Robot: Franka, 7 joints.
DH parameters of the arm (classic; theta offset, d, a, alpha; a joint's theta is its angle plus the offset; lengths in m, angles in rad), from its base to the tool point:
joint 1: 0 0.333 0 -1.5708
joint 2: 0 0 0 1.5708
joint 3: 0 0.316 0.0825 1.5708
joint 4: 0 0 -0.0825 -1.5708
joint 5: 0 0.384 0 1.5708
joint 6: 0 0 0.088 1.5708
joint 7: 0 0.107 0 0
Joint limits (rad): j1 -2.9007..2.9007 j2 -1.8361..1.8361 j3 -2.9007..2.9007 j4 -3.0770..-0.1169 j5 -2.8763..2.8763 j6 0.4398..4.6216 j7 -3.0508..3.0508
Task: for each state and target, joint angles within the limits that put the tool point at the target. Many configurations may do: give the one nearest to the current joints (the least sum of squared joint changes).
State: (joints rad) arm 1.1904 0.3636 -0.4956 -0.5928 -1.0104 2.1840 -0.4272
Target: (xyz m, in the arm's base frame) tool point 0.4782 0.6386 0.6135
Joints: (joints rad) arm 1.1334 0.8498 -0.4418 -0.6604 -1.0180 2.3109 -0.4272
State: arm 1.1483 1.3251 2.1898 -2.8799 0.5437 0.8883 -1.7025
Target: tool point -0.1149 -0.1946 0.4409
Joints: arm 1.4654 0.9060 2.3659 -2.7825 0.6767 1.2382 -1.7025
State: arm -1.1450 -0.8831 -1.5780 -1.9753 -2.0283 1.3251 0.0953
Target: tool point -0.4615 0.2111 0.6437
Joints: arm -1.7222 -0.9194 -1.0039 -1.9594 -2.0162 0.9404 0.0953
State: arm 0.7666 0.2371 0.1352 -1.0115 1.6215 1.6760 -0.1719
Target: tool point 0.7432 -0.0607 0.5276
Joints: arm 0.0531 0.5650 -0.3431 -1.2342 1.5985 1.8314 -0.1719
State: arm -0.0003 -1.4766 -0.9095 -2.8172 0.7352 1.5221 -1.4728
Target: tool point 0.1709 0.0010 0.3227
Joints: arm 0.2203 -0.9345 -0.8843 -3.0770 0.4103 1.4265 -1.4728
